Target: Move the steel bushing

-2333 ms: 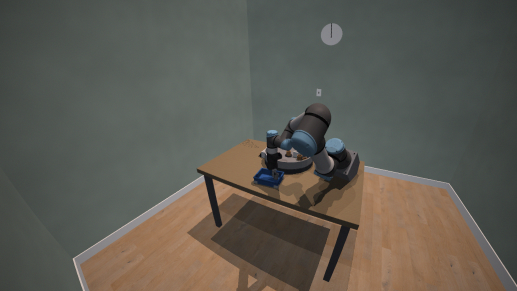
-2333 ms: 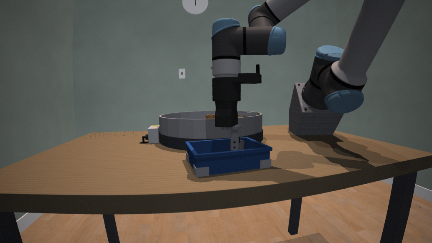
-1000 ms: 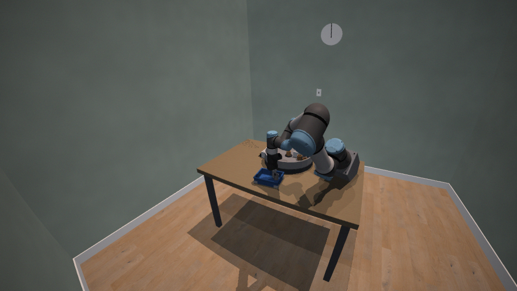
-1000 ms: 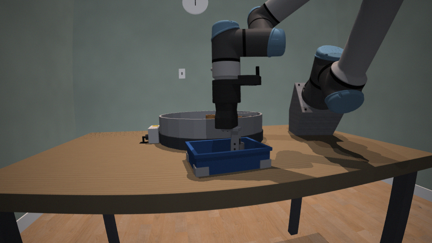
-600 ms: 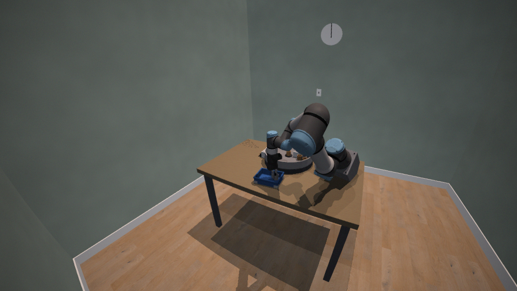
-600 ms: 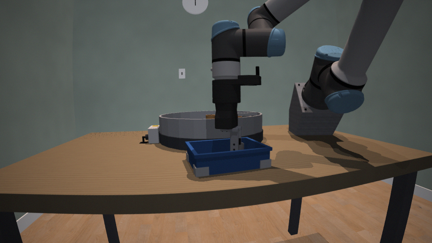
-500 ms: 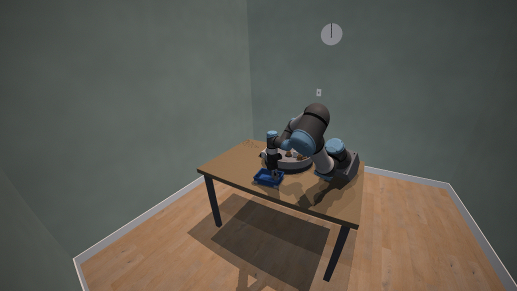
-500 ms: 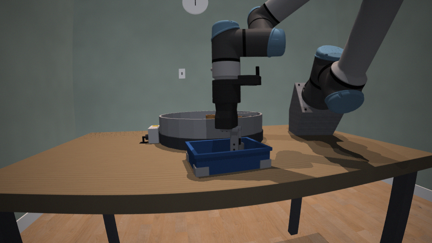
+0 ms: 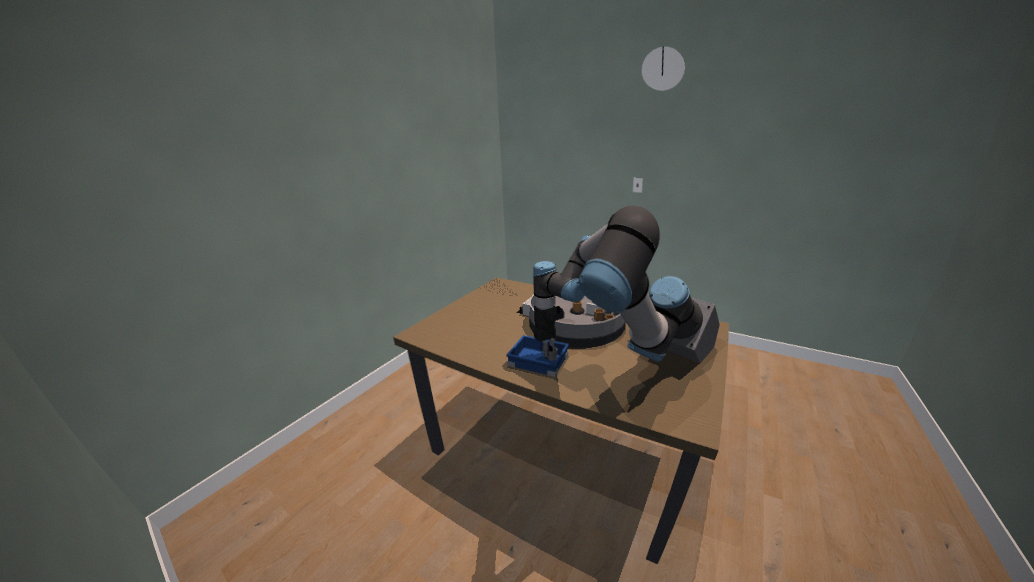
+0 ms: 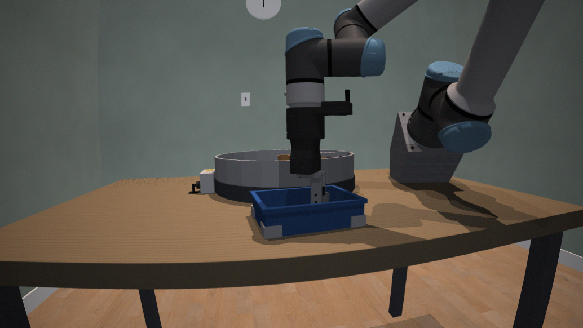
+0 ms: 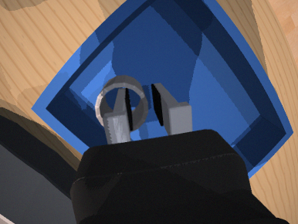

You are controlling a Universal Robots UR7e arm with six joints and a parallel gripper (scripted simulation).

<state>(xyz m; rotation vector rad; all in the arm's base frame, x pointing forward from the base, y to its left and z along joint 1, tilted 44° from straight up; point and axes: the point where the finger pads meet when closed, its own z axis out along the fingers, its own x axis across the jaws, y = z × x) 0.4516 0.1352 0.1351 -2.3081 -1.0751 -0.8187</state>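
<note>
My hand is 30 mm short of the blue crate, 20 mm to the right of it and 20 mm above it. From my hand the other things lie so: grey round turntable: 10 mm ahead, 330 mm to the right, 10 mm above.
</note>
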